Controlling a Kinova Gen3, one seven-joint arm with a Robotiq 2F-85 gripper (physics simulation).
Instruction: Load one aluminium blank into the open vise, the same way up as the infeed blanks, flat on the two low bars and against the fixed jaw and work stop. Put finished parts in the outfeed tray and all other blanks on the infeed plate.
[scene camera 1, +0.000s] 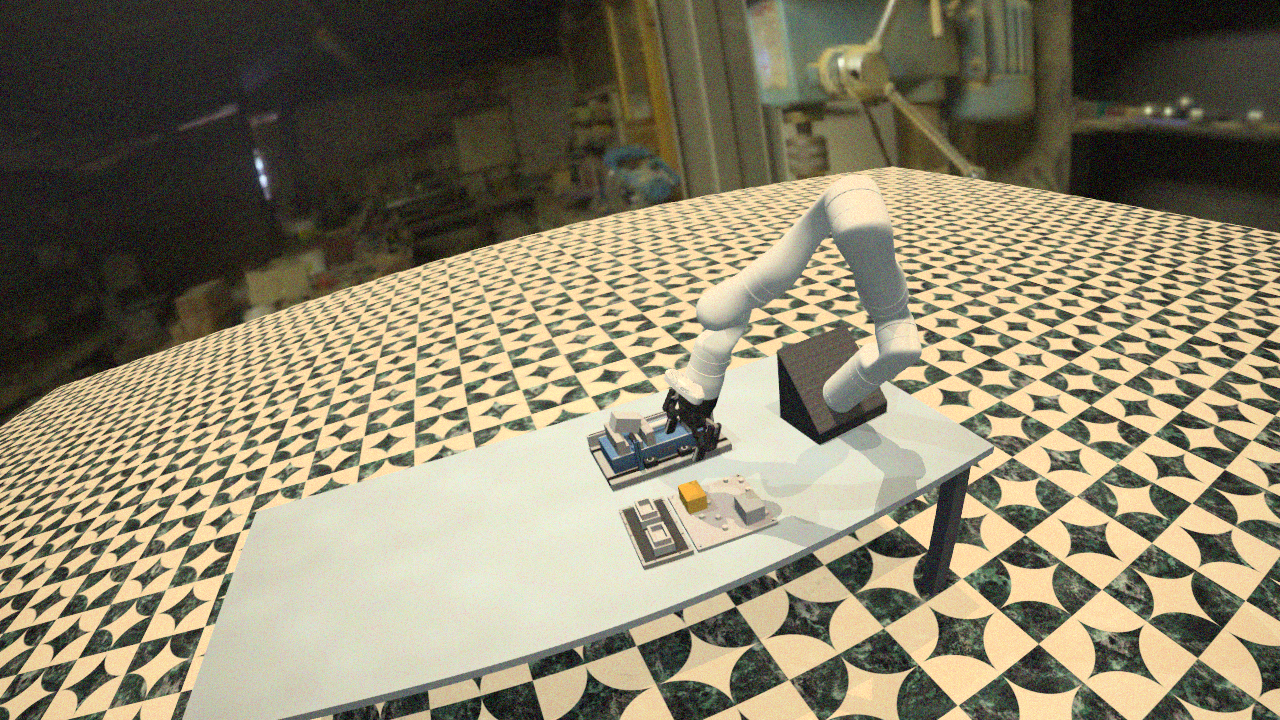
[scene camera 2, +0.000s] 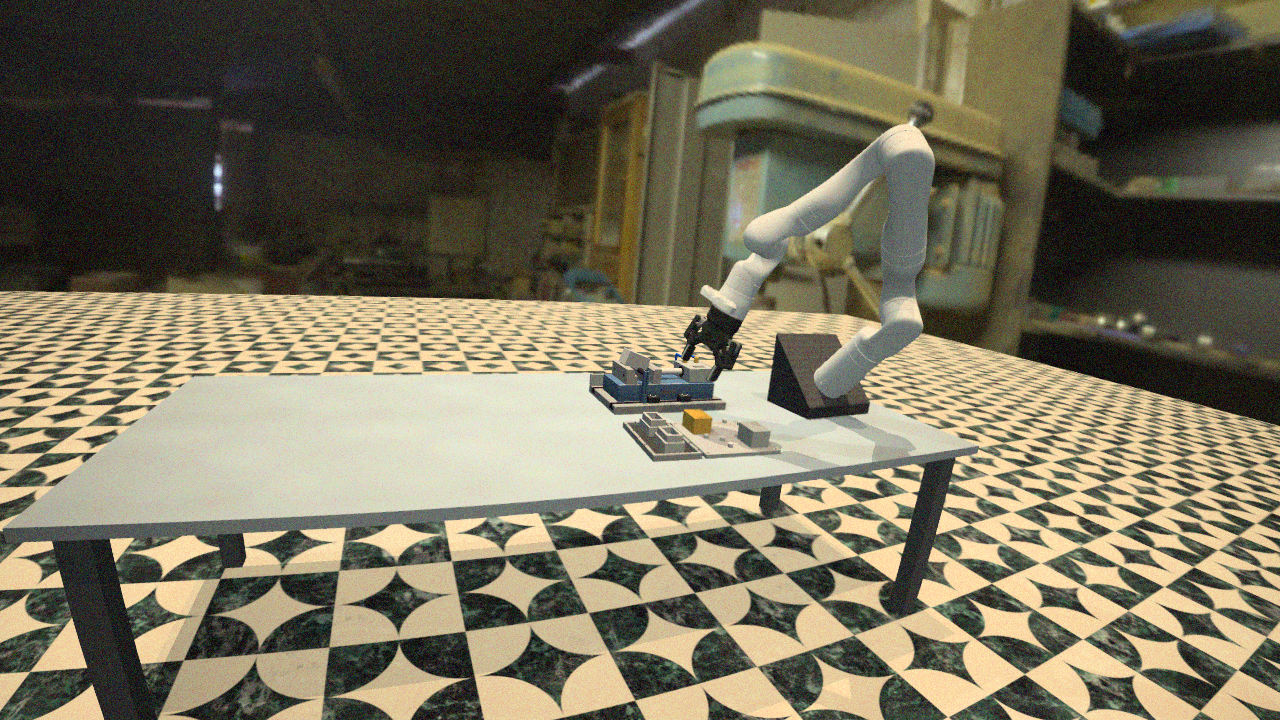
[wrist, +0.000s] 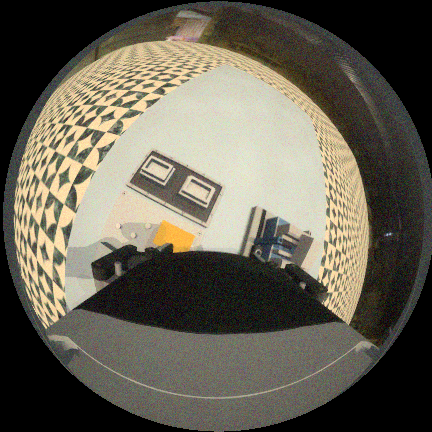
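Where they show: gripper, between the fingertips: (scene camera 1: 682, 446) (scene camera 2: 696, 370); arm's base, origin of its link: (scene camera 1: 839, 394) (scene camera 2: 827, 383).
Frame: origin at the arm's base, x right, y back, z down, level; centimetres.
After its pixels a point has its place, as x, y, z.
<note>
The blue vise (scene camera 1: 646, 445) {6.3, -47.6, 1.7} (scene camera 2: 656, 386) {5.2, -46.6, 2.2} (wrist: 277, 240) {3.0, -49.9, -1.9} stands on its grey base plate mid-table, with a light grey block (scene camera 1: 623, 422) {9.4, -51.3, -4.0} at its left end. My gripper (scene camera 1: 695, 430) {-8.3, -43.0, -5.2} (scene camera 2: 712, 355) {-8.3, -43.0, -5.2} is open and empty, low at the vise's right end. In the wrist view only its finger bases show beside the black housing. The light infeed plate (scene camera 1: 720, 530) {-23.1, -41.6, 6.9} (scene camera 2: 726, 445) {-22.2, -41.1, 6.9} (wrist: 120, 215) {-23.7, -42.5, 6.9} carries a grey aluminium blank (scene camera 1: 750, 507) {-23.4, -35.1, 3.3} (scene camera 2: 753, 435) {-24.3, -36.3, 4.2} and an orange block (scene camera 1: 692, 495) {-14.1, -43.9, 3.3} (scene camera 2: 697, 420) {-15.4, -44.9, 3.8} (wrist: 174, 236) {-12.4, -43.9, 3.4}. The dark outfeed tray (scene camera 1: 637, 543) {-19.1, -57.6, 7.1} (scene camera 2: 642, 437) {-15.6, -56.8, 7.1} (wrist: 175, 189) {-16.3, -52.4, 7.1} holds two stepped grey parts (scene camera 1: 646, 512) {-14.7, -53.9, 3.6} (scene camera 1: 660, 535) {-21.1, -53.1, 5.1}.
A dark wedge-shaped pedestal (scene camera 1: 810, 380) {3.6, -6.2, -4.2} (scene camera 2: 795, 372) {1.3, -10.1, -2.6} bears the arm's base at the table's back right, behind the infeed plate. The pale blue table (scene camera 1: 429, 555) {-5.7, -101.7, 7.7} (scene camera 2: 357, 439) {-12.8, -112.0, 7.7} stretches far to the left. Its front edge runs just past the tray and plate.
</note>
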